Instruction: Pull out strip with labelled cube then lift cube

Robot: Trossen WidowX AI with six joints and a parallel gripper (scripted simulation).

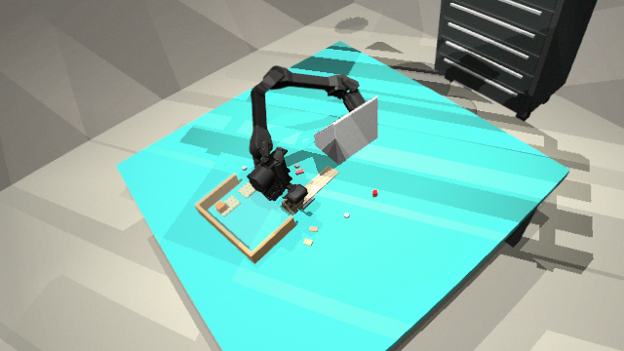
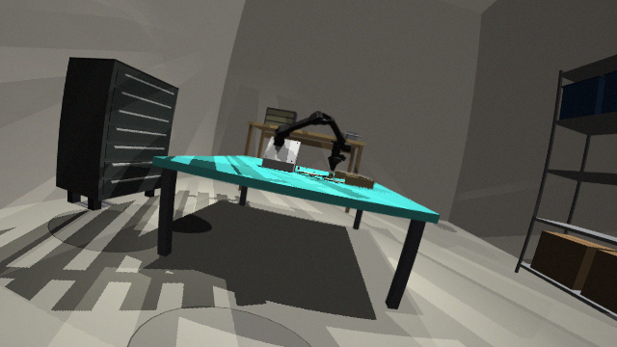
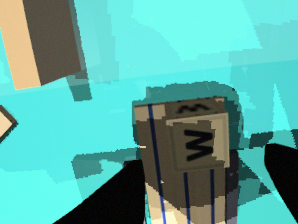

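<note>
Now: gripper tip 3 cm above the cream cube. Round my gripper tip: pale strip 11 cm behind, 2 cm to the right, 5 cm below.
</note>
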